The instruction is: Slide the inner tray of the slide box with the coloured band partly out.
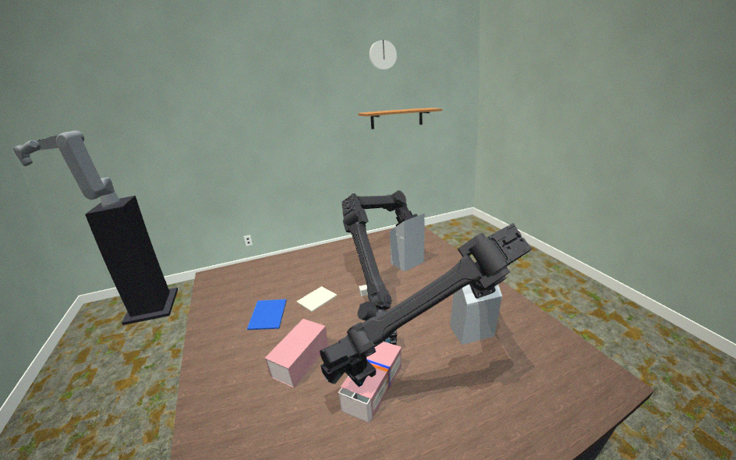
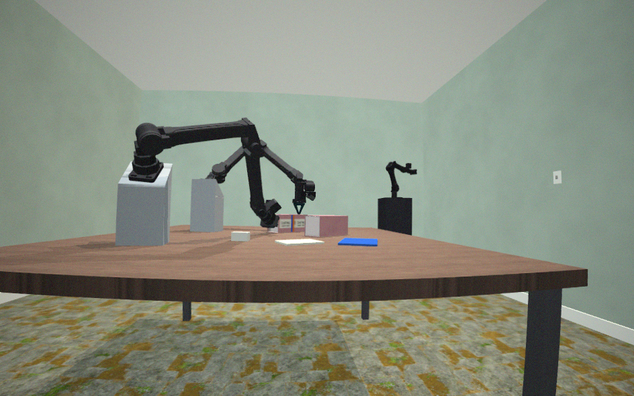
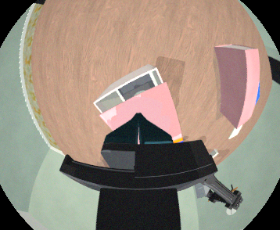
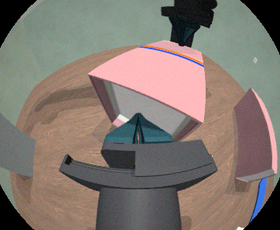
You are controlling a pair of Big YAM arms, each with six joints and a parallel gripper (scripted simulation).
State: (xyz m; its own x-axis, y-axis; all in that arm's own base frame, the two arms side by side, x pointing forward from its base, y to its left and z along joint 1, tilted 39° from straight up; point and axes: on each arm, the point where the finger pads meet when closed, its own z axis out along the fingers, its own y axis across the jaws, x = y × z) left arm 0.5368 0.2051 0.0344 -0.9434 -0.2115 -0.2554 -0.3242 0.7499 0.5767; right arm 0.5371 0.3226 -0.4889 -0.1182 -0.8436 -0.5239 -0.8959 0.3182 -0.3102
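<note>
Right now the slide box is 7 cm below my left hand, 6 cm behind it and 5 cm to the right of it. Also, from my left hand: small white block: 61 cm to the right, 23 cm behind, 10 cm below; blue pad: 62 cm to the right, 26 cm ahead, 11 cm below; cream sheet: 65 cm to the right, 11 cm below, 2 cm ahead.
My right hand is 90 mm short of the slide box, 80 mm to the right of it and 10 mm below it. The rest, counted from my right hand: small white block (480 mm to the right, 90 mm behind, 20 mm below); then blue pad (490 mm to the right, 410 mm ahead, 30 mm below); then cream sheet (520 mm to the right, 160 mm ahead, 30 mm below).
</note>
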